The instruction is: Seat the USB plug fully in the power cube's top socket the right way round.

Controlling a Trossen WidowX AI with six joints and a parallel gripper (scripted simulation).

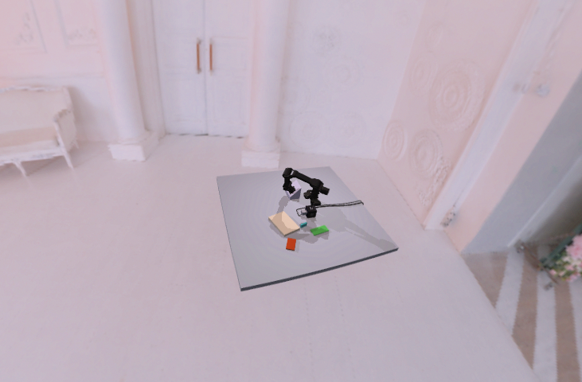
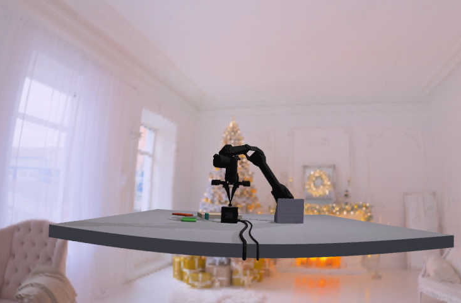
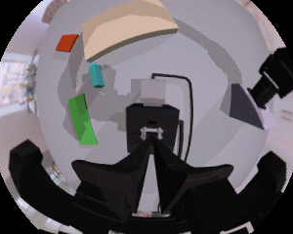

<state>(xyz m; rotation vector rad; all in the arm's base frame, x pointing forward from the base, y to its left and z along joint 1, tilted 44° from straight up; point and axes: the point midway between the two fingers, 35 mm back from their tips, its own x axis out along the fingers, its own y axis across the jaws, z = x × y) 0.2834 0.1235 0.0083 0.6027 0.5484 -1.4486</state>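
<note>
My gripper tip is 2 cm above the dark USB plug. From my gripper tip the other things lie so: teal block (13 cm ahead, 10 cm to the right, 9 cm below); then USB socket (4 cm below); then green block (20 cm ahead, 10 cm below, 2 cm to the left).
</note>
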